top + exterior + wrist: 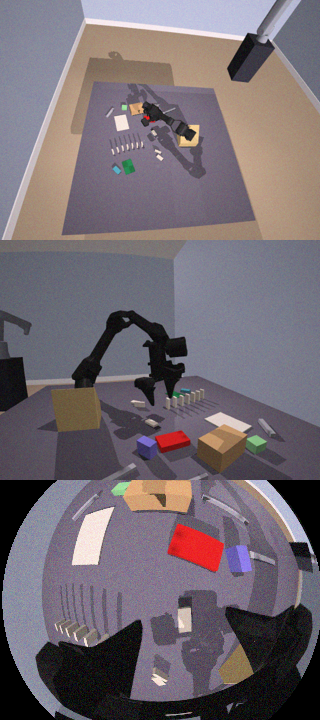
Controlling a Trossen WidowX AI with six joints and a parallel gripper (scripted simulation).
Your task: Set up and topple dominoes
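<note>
Now: the red block 1 cm ahead of my gripper tip, 10 cm to the right of it and 9 cm below it. Round my gripper tip: orange box: 13 cm ahead, 19 cm to the right, 7 cm below; white sheet: 25 cm ahead, 5 cm to the right, 10 cm below; purple cube: 8 cm behind, 13 cm to the right, 8 cm below.
</note>
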